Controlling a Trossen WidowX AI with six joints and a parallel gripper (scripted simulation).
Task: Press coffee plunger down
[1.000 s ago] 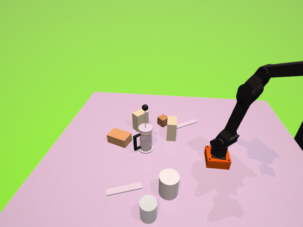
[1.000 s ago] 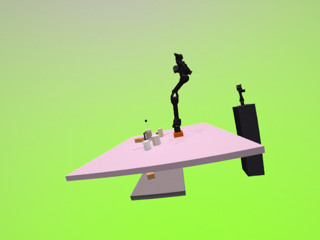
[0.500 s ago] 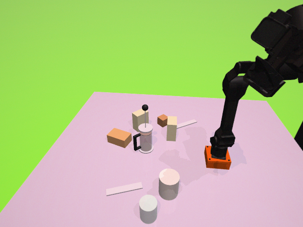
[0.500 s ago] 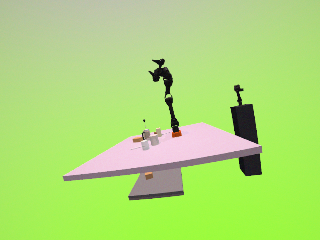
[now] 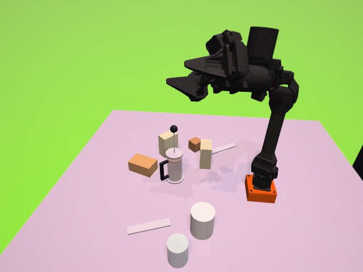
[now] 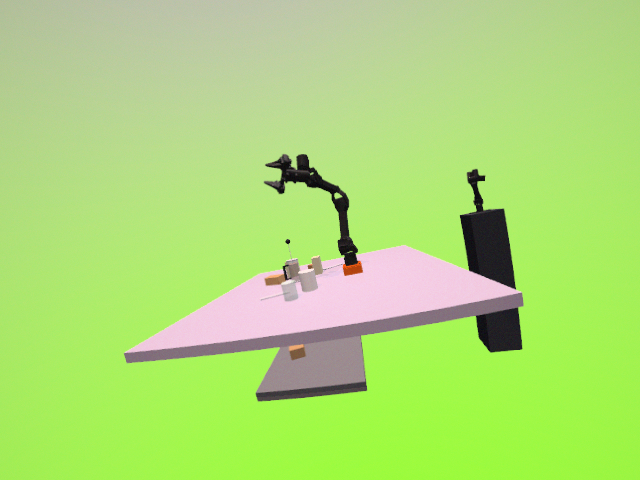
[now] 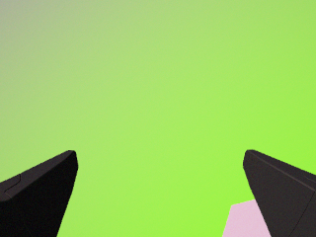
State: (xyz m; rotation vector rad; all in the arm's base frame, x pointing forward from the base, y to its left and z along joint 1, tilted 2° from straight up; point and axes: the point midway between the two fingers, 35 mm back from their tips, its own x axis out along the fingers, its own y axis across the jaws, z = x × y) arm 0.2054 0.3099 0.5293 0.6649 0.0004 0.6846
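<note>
Right now my gripper tip is 12 cm short of the coffee press, 31 cm to the left of it and 46 cm above it. Round my gripper tip: small orange cube: 7 cm ahead, 56 cm to the right, 55 cm below.
</note>
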